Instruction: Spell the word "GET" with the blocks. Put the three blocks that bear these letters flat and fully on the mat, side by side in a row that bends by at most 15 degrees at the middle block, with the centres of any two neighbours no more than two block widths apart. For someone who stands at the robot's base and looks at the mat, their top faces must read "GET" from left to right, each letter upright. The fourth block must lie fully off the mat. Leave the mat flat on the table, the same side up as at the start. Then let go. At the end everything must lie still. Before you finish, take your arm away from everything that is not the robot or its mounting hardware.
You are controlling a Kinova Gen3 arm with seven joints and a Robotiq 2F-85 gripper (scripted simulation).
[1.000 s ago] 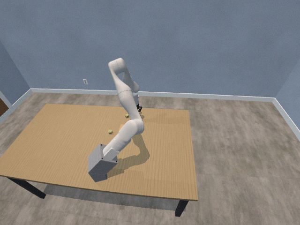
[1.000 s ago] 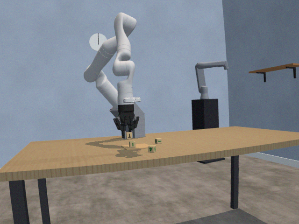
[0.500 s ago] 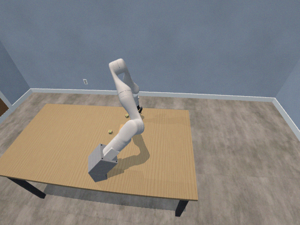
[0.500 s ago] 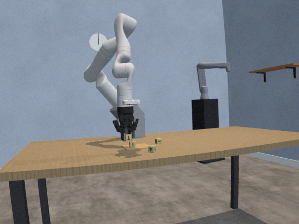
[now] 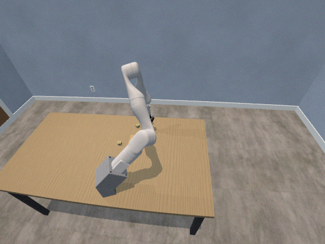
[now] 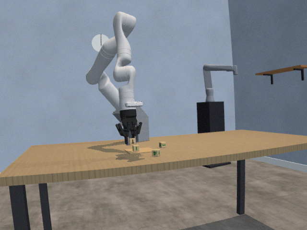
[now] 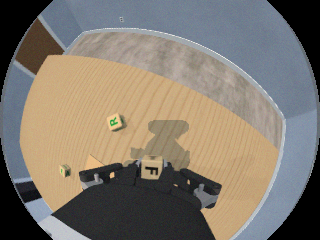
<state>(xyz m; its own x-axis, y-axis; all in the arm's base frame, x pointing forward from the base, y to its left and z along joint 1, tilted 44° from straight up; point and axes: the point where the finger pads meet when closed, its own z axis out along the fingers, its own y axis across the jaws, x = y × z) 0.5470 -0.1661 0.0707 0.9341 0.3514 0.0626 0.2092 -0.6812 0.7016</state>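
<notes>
My hand is 12 cm past the G block, 8 cm to the right of it and 6 cm above it. The rest, counted from my hand: T block (right at my hand); mat (13 cm behind, 10 cm to the left, 7 cm below).
</notes>
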